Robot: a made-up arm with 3 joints. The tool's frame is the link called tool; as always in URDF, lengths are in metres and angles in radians.
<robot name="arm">
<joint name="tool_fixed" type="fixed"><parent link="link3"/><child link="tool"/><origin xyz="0.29 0.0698 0.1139" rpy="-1.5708 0 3.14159"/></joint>
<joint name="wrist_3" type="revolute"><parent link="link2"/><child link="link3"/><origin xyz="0.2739 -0.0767 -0.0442" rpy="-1.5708 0 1.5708"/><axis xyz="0 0 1"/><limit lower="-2.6" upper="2.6"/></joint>
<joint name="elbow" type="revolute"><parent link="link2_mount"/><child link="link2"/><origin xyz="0.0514 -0.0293 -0.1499" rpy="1.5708 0 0"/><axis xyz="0 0 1"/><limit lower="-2.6" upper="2.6"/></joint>
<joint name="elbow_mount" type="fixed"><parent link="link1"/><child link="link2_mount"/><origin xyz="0.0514 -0.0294 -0.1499" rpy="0 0 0"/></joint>
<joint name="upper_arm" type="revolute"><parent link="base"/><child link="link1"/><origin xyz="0 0 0.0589" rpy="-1.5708 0 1.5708"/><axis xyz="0 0 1"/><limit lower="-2.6" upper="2.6"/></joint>
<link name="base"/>
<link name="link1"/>
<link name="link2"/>
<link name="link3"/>
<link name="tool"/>
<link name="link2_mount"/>
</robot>
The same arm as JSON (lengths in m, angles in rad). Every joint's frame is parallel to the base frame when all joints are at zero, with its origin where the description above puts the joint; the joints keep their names.
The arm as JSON. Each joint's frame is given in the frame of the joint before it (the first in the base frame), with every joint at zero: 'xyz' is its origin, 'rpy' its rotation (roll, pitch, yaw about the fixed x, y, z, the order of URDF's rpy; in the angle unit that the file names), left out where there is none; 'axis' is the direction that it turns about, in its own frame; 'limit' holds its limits. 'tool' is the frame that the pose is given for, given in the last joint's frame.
{"units": {"length": "m", "angle": "rad"}, "joints": [{"name": "upper_arm", "type": "revolute", "origin": {"xyz": [0.0, 0.0, 0.0589]}, "axis": "-x", "limit": {"lower": -2.6, "upper": 2.6}}, {"name": "elbow", "type": "revolute", "origin": {"xyz": [0.2998, 0.1028, 0.0587]}, "axis": "+z", "limit": {"lower": -2.6, "upper": 2.6}}, {"name": "wrist_3", "type": "revolute", "origin": {"xyz": [0.0767, 0.2739, -0.0442]}, "axis": "-y", "limit": {"lower": -2.6, "upper": 2.6}}], "tool": {"origin": {"xyz": [-0.29, -0.1139, -0.0698], "rpy": [0.0, 0.0, 0.0]}}}
